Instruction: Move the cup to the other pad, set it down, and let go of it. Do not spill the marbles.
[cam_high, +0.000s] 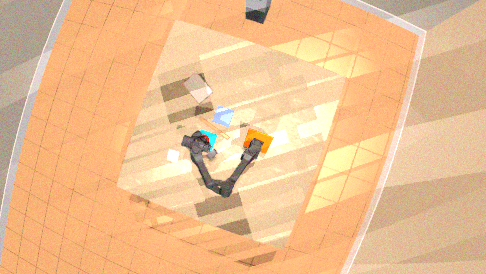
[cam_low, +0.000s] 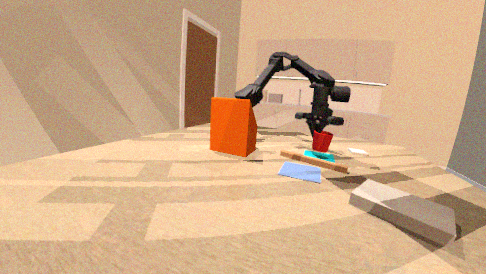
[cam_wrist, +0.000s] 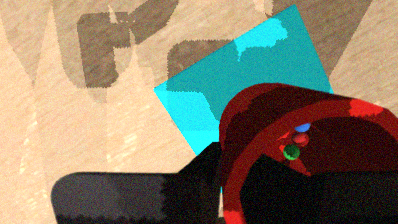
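Right now the red cup is 3 cm ahead of my gripper tip and 1 cm to the right of it. Also, from my gripper tip: blue marble: 5 cm ahead, 2 cm below, 1 cm to the right; then cyan pad: 7 cm below, 3 cm ahead, 1 cm to the right; then wooden bar: 11 cm to the right, 6 cm below, 1 cm ahead.
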